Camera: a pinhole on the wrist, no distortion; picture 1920 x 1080 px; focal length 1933.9 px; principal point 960.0 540.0 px. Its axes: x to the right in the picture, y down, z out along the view. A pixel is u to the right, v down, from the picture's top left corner.
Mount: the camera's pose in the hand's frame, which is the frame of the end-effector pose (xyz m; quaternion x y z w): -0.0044 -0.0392 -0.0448 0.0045 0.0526 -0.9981 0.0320
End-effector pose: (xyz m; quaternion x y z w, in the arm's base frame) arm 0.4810 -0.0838 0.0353 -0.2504 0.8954 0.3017 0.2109
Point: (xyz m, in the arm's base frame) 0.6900 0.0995 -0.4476
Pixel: 848.8 896.6
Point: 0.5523 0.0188 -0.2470
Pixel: 584.7 668.7
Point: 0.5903 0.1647 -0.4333
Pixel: 657.1 542.1
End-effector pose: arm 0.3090 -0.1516 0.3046 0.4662 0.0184 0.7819 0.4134
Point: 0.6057 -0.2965 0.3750
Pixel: 1525.1 424.4
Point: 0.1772 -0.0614 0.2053
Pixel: behind the camera
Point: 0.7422 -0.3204 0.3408
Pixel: 1718.5 743.9
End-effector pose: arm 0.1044 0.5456 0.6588 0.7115 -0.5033 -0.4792 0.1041
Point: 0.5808 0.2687 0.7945
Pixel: behind the camera
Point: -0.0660 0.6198 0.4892
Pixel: 695.6 336.2
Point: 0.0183 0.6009 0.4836
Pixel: 467.9 749.6
